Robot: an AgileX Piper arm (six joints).
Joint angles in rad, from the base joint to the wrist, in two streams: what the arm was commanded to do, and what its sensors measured. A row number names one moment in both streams.
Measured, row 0:
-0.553, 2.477, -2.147, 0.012, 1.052, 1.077
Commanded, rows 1 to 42:
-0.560, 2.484, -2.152, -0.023, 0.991, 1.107
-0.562, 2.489, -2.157, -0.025, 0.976, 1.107
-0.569, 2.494, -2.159, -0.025, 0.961, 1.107
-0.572, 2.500, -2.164, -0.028, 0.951, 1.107
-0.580, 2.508, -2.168, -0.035, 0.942, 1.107
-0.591, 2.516, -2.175, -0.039, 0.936, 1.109
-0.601, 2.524, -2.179, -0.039, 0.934, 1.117
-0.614, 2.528, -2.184, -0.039, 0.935, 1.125
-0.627, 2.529, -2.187, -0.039, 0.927, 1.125
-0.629, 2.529, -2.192, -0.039, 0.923, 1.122
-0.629, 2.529, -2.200, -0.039, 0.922, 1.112
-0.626, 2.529, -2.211, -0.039, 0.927, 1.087
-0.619, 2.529, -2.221, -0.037, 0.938, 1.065
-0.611, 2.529, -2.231, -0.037, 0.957, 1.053
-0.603, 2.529, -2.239, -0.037, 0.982, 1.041
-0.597, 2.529, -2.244, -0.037, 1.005, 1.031
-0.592, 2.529, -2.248, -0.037, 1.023, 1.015
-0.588, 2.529, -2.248, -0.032, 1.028, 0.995
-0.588, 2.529, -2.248, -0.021, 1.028, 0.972
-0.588, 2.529, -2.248, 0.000, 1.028, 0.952
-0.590, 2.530, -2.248, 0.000, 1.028, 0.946
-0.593, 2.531, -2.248, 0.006, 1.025, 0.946
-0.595, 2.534, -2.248, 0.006, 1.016, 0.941
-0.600, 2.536, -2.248, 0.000, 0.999, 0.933
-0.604, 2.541, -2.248, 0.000, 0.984, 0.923
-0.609, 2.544, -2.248, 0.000, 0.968, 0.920
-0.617, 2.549, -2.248, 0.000, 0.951, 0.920
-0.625, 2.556, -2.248, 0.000, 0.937, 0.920
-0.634, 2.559, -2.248, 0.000, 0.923, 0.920
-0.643, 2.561, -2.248, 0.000, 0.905, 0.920
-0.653, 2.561, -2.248, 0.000, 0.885, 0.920
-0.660, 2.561, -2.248, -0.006, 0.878, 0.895
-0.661, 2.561, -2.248, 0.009, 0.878, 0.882
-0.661, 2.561, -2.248, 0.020, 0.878, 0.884
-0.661, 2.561, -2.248, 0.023, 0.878, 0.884
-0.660, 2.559, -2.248, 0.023, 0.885, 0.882
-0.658, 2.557, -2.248, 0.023, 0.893, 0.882
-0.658, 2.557, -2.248, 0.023, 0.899, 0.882
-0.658, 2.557, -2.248, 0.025, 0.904, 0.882
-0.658, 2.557, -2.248, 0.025, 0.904, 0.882
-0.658, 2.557, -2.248, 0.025, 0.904, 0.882
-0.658, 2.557, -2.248, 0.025, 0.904, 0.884
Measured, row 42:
-0.661, 2.565, -2.243, 0.020, 0.901, 0.894
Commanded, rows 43 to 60:
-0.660, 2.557, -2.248, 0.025, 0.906, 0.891
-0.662, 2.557, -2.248, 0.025, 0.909, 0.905
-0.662, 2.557, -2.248, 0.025, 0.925, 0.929
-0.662, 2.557, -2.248, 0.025, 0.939, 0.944
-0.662, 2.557, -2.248, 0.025, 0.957, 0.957
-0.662, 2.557, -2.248, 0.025, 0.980, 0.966
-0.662, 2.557, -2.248, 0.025, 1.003, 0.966
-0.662, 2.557, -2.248, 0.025, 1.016, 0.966
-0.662, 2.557, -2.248, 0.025, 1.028, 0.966
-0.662, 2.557, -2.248, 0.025, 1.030, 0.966
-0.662, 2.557, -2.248, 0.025, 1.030, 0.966
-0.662, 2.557, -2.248, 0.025, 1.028, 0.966
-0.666, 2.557, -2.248, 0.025, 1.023, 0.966
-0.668, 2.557, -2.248, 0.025, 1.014, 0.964
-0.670, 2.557, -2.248, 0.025, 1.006, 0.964
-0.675, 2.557, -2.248, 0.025, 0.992, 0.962
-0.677, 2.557, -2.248, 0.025, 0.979, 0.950
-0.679, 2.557, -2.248, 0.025, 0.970, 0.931
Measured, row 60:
-0.667, 2.565, -2.243, 0.024, 1.011, 0.965
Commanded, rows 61 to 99:
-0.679, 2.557, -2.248, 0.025, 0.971, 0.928
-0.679, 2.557, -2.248, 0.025, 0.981, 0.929
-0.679, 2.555, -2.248, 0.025, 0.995, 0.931
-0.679, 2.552, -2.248, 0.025, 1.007, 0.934
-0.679, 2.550, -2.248, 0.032, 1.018, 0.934
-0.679, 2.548, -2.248, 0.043, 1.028, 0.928
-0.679, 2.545, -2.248, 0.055, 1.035, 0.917
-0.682, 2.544, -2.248, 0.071, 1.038, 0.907
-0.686, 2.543, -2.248, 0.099, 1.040, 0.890
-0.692, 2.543, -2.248, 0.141, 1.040, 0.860
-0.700, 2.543, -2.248, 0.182, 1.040, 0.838
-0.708, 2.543, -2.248, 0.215, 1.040, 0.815
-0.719, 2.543, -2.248, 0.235, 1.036, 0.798
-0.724, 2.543, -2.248, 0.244, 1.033, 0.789
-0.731, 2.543, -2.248, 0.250, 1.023, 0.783
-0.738, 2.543, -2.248, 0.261, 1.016, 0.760
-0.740, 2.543, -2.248, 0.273, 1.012, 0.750
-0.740, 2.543, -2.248, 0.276, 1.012, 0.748
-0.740, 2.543, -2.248, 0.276, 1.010, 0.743
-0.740, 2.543, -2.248, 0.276, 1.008, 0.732
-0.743, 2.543, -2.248, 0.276, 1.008, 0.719
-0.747, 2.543, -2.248, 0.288, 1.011, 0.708
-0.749, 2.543, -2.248, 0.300, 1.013, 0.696
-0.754, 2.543, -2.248, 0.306, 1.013, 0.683
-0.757, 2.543, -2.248, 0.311, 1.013, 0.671
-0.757, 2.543, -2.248, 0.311, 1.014, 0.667
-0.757, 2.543, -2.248, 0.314, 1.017, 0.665
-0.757, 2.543, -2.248, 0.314, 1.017, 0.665
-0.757, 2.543, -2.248, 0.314, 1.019, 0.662
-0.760, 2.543, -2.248, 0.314, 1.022, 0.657
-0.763, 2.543, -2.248, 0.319, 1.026, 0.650
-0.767, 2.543, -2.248, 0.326, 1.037, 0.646
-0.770, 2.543, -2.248, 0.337, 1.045, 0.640
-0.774, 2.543, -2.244, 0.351, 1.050, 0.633
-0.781, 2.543, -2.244, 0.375, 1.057, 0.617
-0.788, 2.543, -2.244, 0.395, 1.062, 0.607
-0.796, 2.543, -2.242, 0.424, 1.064, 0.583
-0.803, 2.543, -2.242, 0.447, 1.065, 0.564
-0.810, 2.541, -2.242, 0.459, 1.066, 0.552
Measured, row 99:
-0.780, 2.557, -2.243, 0.385, 1.054, 0.616
